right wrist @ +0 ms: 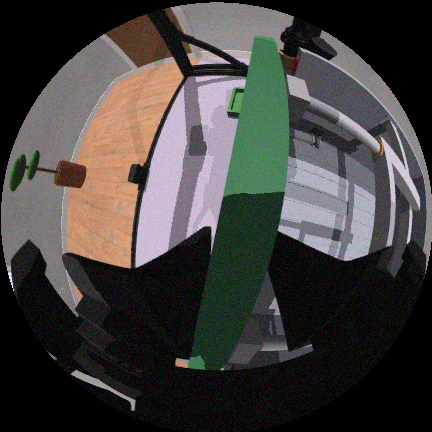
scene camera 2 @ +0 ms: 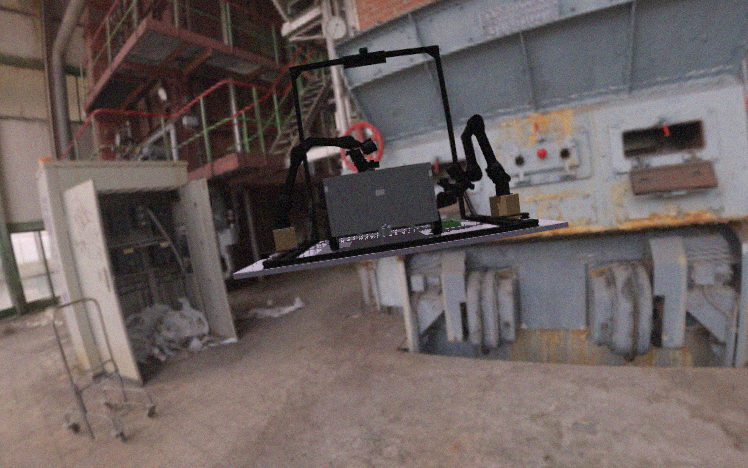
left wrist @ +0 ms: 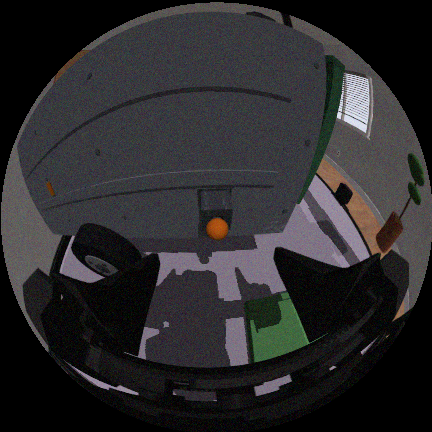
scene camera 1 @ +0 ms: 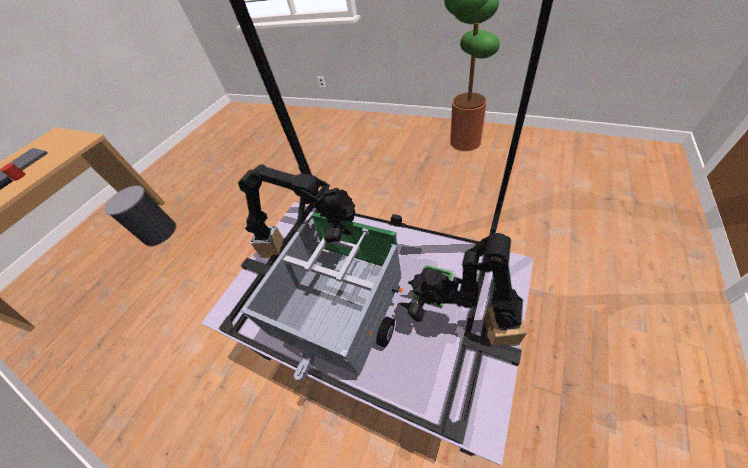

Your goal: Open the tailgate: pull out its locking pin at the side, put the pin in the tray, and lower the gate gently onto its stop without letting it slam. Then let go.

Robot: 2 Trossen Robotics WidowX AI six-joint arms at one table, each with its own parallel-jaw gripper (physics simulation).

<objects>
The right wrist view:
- right gripper: 236, 233
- green tailgate: 251, 204
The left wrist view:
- left gripper: 217, 257
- green tailgate: 334, 68
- green tray: 273, 327
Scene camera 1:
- left gripper: 404, 293
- right gripper: 351, 230
</objects>
